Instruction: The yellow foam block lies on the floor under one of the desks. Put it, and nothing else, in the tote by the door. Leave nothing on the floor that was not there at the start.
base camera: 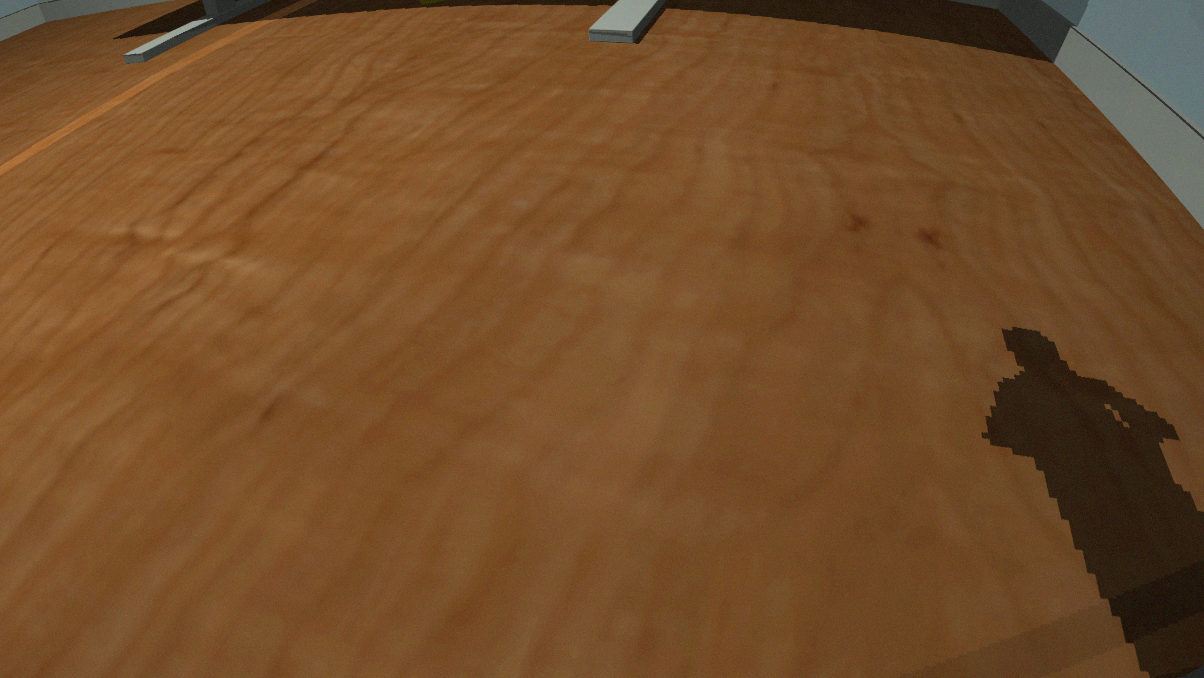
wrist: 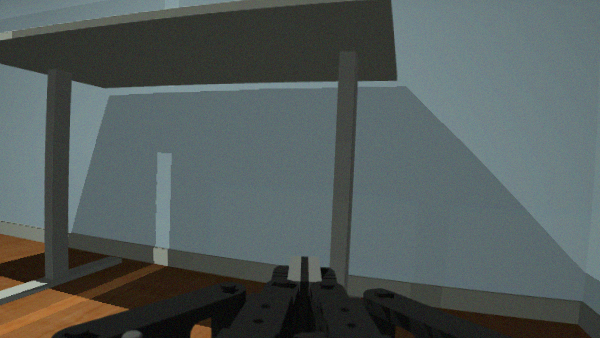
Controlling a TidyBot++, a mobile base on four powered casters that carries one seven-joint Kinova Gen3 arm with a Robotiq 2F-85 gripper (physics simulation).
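Places are measured from the arm's base along level axes (x ahead, y right, z down), in millimetres.
Pixels of known places: gripper, fingertip midpoint: (wrist: pixel 303 276).
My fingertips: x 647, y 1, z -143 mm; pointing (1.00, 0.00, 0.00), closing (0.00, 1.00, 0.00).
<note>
Ahead of a thing's pixels: the offset from my fingertips to its top centre. "spot": to the spot under its first point. Level surfaces: height alone.
A thin dark-yellow sliver, which looks like part of the yellow foam block {spot: dx +1058, dy -386, dz +534 mm} (base camera: pixel 429 1), shows at the top edge of the base camera view, in the shade between two desk feet. The rest of it is cut off. The block does not show in the wrist view. The desk {dz -386 mm} (wrist: pixel 225 50) stands ahead in the wrist view, with its underside and two legs visible. My gripper (wrist: pixel 303 276) is shut and empty, its fingertips together low in the wrist view, in front of the right desk leg's lower part. The tote does not show in either view.
A light desk foot {spot: dx +684, dy +66, dz +514 mm} (base camera: pixel 627 18) is at the top middle of the base camera view, another desk foot {spot: dx +1034, dy -1101, dz +515 mm} (base camera: pixel 168 39) at the top left. The right desk leg {spot: dx +906, dy +126, dz -38 mm} (wrist: pixel 345 165) and left desk leg {spot: dx +1264, dy -1049, dz +64 mm} (wrist: pixel 57 175) stand upright. A wall (wrist: pixel 475 100) is behind the desk. The arm's shadow falls at the lower right.
</note>
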